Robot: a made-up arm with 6 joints.
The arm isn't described. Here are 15 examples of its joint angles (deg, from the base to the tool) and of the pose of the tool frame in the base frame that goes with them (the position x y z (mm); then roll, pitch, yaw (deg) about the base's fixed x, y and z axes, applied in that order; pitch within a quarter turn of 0, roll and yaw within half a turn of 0).
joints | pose
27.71 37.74 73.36 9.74 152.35 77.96 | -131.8 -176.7 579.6 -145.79 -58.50 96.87
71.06 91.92 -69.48 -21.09 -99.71 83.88 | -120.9 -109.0 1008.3 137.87 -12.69 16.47
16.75 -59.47 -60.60 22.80 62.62 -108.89 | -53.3 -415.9 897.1 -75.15 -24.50 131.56
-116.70 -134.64 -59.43 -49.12 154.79 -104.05 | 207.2 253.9 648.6 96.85 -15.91 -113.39
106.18 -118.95 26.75 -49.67 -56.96 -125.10 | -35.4 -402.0 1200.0 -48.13 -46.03 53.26
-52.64 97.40 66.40 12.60 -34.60 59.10 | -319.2 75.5 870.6 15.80 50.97 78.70
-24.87 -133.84 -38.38 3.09 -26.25 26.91 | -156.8 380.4 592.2 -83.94 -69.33 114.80
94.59 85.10 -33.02 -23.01 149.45 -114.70 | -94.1 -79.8 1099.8 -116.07 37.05 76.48
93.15 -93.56 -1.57 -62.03 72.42 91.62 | -176.5 -209.1 1065.1 -114.80 -42.16 54.19
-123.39 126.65 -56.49 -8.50 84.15 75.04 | 397.4 263.4 1019.6 -58.28 23.86 138.54
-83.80 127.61 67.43 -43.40 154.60 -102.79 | -94.3 283.8 1005.3 -34.92 18.60 -71.45
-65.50 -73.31 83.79 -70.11 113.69 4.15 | -7.6 273.9 975.8 -116.92 9.47 -91.12
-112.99 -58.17 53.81 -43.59 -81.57 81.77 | 300.7 242.1 869.5 55.79 -42.88 -89.91
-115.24 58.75 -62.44 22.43 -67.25 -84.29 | 137.3 348.9 1450.9 -36.72 31.72 111.00
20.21 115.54 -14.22 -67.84 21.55 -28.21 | -204.7 -111.1 656.6 -173.41 30.08 -2.30
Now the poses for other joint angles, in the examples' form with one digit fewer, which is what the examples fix.
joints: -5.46 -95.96 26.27 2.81 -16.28 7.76
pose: -267 371 621 176.2 -64.9 -138.3
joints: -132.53 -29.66 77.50 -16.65 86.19 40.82
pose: 380 139 728 -93.1 -51.7 140.9
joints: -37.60 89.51 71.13 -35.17 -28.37 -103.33
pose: -432 420 594 -163.8 20.3 41.0
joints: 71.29 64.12 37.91 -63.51 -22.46 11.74
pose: -234 -116 674 -65.4 30.2 101.9
